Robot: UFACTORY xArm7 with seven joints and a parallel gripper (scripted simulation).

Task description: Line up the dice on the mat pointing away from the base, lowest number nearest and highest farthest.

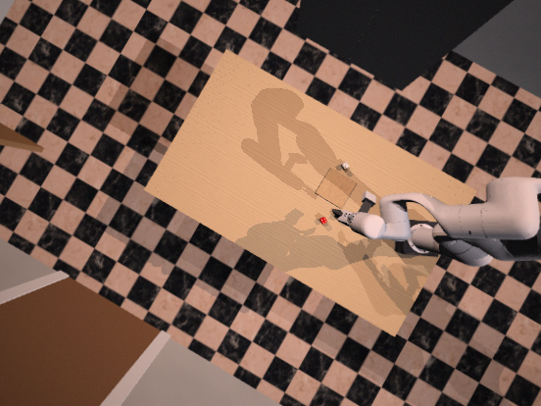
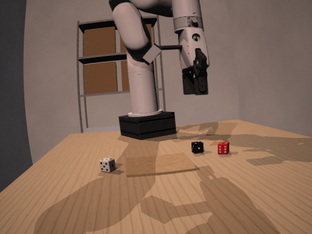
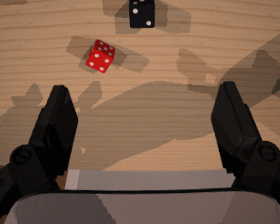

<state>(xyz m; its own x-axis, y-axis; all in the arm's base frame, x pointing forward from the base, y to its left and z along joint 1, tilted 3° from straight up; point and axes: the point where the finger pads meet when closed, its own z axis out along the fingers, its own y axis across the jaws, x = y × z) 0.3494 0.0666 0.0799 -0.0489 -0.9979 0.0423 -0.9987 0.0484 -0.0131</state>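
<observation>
My gripper is now 14 cm above the black die. The rest, counted from my hand: white die (7 cm ahead, 22 cm to the right, 14 cm below); thin mat (6 cm ahead, 11 cm to the right, 15 cm below); red die (5 cm ahead, 5 cm to the left, 14 cm below).
</observation>
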